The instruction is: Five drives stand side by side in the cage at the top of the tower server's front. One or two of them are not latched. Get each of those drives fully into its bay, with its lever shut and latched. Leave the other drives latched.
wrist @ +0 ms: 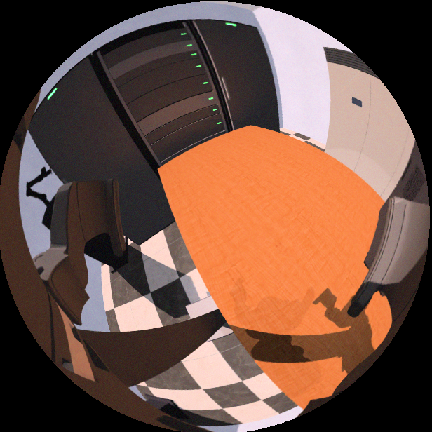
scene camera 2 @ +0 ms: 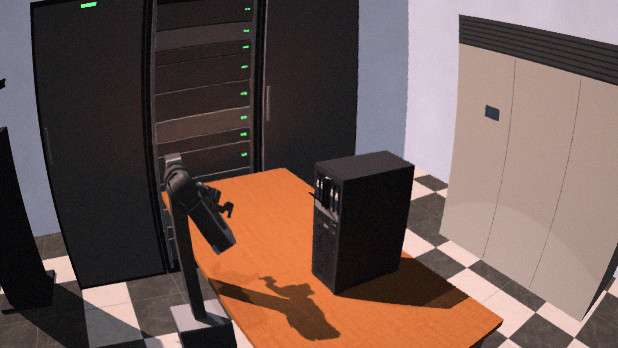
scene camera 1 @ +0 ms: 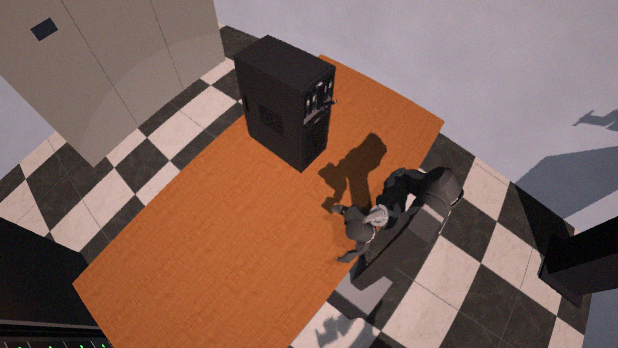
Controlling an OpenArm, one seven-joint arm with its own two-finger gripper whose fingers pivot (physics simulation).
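The black tower server (scene camera 1: 272,75) (scene camera 2: 375,220) stands upright on the orange table. A dark grille part of it (wrist: 414,180) shows at the right edge of the wrist view. The drive cage (scene camera 1: 318,97) (scene camera 2: 327,192) is at the top of its front, with several upright drives. One dark lever (scene camera 1: 331,102) (scene camera 2: 314,195) sticks out of the cage front. Which drive it belongs to, and how deep each drive sits, is too small to tell. My gripper (scene camera 1: 338,233) (wrist: 218,240) is open and empty, well apart from the tower's front, with its fingers spread wide.
The orange table (scene camera 1: 215,225) (scene camera 2: 260,220) (wrist: 280,215) lies under the tower, with the arm's base stand (scene camera 2: 187,260) at its edge. Black rack cabinets (scene camera 2: 95,140) (wrist: 95,130) stand behind one end. A beige cabinet (scene camera 1: 100,65) (scene camera 2: 530,165) stands beyond the tower.
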